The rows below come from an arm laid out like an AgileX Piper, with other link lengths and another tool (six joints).
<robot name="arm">
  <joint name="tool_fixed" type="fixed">
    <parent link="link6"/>
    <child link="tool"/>
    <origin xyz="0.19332 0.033 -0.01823" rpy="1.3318 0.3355 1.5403"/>
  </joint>
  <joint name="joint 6" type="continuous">
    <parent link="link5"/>
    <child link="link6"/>
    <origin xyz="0.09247 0 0.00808" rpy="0 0 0"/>
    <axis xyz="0.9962 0 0.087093"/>
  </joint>
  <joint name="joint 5" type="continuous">
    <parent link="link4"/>
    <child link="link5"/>
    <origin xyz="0 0 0" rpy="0 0 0"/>
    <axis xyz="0 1 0"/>
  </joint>
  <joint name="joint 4" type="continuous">
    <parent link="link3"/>
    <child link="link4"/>
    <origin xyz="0.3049 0 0.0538" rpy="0 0 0"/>
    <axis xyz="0.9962 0 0.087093"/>
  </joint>
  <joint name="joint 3" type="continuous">
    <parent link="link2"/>
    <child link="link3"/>
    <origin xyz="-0.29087 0 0.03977" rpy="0 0 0"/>
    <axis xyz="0 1 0"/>
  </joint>
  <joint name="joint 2" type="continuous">
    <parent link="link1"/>
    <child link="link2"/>
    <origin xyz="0 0 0" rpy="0 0 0"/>
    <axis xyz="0 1 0"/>
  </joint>
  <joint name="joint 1" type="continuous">
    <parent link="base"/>
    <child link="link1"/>
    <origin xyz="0 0 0.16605" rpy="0 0 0"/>
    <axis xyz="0 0 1"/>
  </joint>
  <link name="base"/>
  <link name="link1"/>
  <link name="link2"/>
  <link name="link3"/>
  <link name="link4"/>
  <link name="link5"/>
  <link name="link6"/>
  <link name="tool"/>
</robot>
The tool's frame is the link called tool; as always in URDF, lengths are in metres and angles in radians. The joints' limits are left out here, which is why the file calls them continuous.
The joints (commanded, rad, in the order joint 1, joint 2, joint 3, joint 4, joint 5, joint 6), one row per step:
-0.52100, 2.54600, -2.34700, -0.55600, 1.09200, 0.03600
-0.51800, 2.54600, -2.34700, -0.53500, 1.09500, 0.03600
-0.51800, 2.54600, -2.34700, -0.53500, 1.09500, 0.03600
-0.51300, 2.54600, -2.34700, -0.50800, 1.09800, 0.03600
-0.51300, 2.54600, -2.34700, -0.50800, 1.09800, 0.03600
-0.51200, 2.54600, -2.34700, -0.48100, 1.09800, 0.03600
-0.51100, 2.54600, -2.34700, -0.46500, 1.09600, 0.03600
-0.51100, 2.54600, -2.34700, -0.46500, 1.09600, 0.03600
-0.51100, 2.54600, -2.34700, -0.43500, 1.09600, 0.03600
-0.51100, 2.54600, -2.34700, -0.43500, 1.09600, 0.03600
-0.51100, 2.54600, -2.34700, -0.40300, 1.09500, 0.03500
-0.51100, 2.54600, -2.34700, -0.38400, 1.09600, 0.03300
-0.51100, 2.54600, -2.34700, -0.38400, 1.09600, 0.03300
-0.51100, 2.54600, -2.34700, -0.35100, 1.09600, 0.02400
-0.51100, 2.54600, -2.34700, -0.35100, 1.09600, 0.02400
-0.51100, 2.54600, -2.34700, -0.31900, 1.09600, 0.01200
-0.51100, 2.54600, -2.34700, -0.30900, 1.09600, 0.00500
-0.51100, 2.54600, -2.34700, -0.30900, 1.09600, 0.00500
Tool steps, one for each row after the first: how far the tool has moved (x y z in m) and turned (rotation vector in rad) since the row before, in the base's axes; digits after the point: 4 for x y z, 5 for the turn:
0.0028, 0.0064, -0.0025, 0.01924, -0.00805, -0.00089
0.0000, 0.0000, 0.0000, 0.00000, 0.00000, 0.00000
0.0043, 0.0088, -0.0030, 0.02448, -0.01088, 0.00050
0.0000, 0.0000, 0.0000, 0.00000, 0.00000, 0.00000
0.0035, 0.0066, -0.0026, 0.02338, -0.01316, -0.00201
0.0028, 0.0040, -0.0013, 0.01308, -0.00939, 0.00012
0.0000, 0.0000, 0.0000, 0.00000, 0.00000, 0.00000
0.0035, 0.0068, -0.0026, 0.02600, -0.01458, -0.00335
0.0000, 0.0000, 0.0000, 0.00000, 0.00000, 0.00000
0.0040, 0.0072, -0.0024, 0.02719, -0.01588, -0.00231
0.0019, 0.0045, -0.0014, 0.01658, -0.00746, -0.00077
0.0000, 0.0000, 0.0000, 0.00000, 0.00000, 0.00000
0.0036, 0.0075, -0.0021, 0.02717, -0.01194, 0.00420
0.0000, 0.0000, 0.0000, 0.00000, 0.00000, 0.00000
0.0034, 0.0073, -0.0018, 0.02568, -0.01037, 0.00706
0.0009, 0.0022, -0.0005, 0.00741, -0.00195, 0.00513
0.0000, 0.0000, 0.0000, 0.00000, 0.00000, 0.00000

